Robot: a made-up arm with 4 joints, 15 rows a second.
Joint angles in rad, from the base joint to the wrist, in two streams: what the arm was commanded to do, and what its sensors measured. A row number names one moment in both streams.
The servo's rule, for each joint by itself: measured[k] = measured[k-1] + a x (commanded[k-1-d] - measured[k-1]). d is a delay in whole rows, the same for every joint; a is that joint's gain. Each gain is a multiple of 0.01, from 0.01 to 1. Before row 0 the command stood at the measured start. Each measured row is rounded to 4 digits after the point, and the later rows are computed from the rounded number. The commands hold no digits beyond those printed.
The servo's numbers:
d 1
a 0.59 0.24 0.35 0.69
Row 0, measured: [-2.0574 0.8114 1.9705 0.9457]
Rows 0 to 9, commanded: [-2.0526 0.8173 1.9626 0.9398]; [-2.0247 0.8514 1.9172 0.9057]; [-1.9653 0.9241 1.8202 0.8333]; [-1.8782 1.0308 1.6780 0.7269]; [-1.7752 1.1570 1.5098 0.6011]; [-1.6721 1.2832 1.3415 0.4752]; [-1.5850 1.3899 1.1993 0.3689]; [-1.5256 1.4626 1.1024 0.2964]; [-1.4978 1.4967 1.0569 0.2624]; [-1.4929 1.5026 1.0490 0.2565]
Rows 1 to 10, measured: [-2.0574 0.8114 1.9705 0.9457]; [-2.0546 0.8128 1.9677 0.9416]; [-2.0370 0.8221 1.9500 0.9168]; [-1.9947 0.8466 1.9046 0.8592]; [-1.9260 0.8908 1.8253 0.7679]; [-1.8370 0.9547 1.7149 0.6528]; [-1.7397 1.0335 1.5842 0.5303]; [-1.6484 1.1190 1.4495 0.4189]; [-1.5759 1.2015 1.3280 0.3344]; [-1.5298 1.2723 1.2331 0.2847]
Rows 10 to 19, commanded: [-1.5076 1.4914 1.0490 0.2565]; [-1.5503 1.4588 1.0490 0.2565]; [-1.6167 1.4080 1.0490 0.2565]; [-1.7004 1.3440 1.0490 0.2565]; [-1.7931 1.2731 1.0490 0.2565]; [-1.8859 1.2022 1.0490 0.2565]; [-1.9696 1.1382 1.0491 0.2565]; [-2.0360 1.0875 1.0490 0.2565]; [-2.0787 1.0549 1.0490 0.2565]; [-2.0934 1.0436 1.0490 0.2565]
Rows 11 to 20, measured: [-1.5080 1.3276 1.1687 0.2652]; [-1.5078 1.3669 1.1268 0.2592]; [-1.5329 1.3890 1.0996 0.2573]; [-1.5823 1.3936 1.0819 0.2567]; [-1.6520 1.3817 1.0704 0.2566]; [-1.7352 1.3556 1.0629 0.2565]; [-1.8241 1.3188 1.0580 0.2565]; [-1.9099 1.2755 1.0549 0.2565]; [-1.9843 1.2304 1.0528 0.2565]; [-2.0400 1.1883 1.0515 0.2565]
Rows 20 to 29, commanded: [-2.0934 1.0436 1.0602 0.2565]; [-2.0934 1.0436 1.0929 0.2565]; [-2.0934 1.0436 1.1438 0.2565]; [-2.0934 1.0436 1.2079 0.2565]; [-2.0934 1.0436 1.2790 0.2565]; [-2.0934 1.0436 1.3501 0.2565]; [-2.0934 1.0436 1.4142 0.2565]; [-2.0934 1.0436 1.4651 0.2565]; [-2.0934 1.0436 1.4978 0.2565]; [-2.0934 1.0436 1.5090 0.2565]
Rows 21 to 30, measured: [-2.0715 1.1536 1.0506 0.2565]; [-2.0844 1.1272 1.0540 0.2565]; [-2.0897 1.1071 1.0676 0.2565]; [-2.0919 1.0919 1.0943 0.2565]; [-2.0928 1.0803 1.1341 0.2565]; [-2.0932 1.0715 1.1848 0.2565]; [-2.0933 1.0648 1.2427 0.2565]; [-2.0934 1.0597 1.3027 0.2565]; [-2.0934 1.0558 1.3595 0.2565]; [-2.0934 1.0529 1.4079 0.2565]
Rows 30 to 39, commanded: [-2.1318 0.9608 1.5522 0.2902]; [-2.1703 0.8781 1.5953 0.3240]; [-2.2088 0.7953 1.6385 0.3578]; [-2.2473 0.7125 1.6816 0.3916]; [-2.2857 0.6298 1.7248 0.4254]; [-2.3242 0.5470 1.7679 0.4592]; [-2.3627 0.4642 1.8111 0.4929]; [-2.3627 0.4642 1.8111 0.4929]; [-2.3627 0.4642 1.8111 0.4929]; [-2.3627 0.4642 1.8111 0.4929]
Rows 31 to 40, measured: [-2.0934 1.0507 1.4433 0.2565]; [-2.1161 1.0291 1.4814 0.2798]; [-2.1481 0.9929 1.5213 0.3103]; [-2.1839 0.9455 1.5623 0.3431]; [-2.2213 0.8896 1.6041 0.3766]; [-2.2593 0.8272 1.6463 0.4103]; [-2.2976 0.7600 1.6889 0.4440]; [-2.3360 0.6890 1.7317 0.4777]; [-2.3518 0.6350 1.7595 0.4882]; [-2.3582 0.5940 1.7776 0.4914]
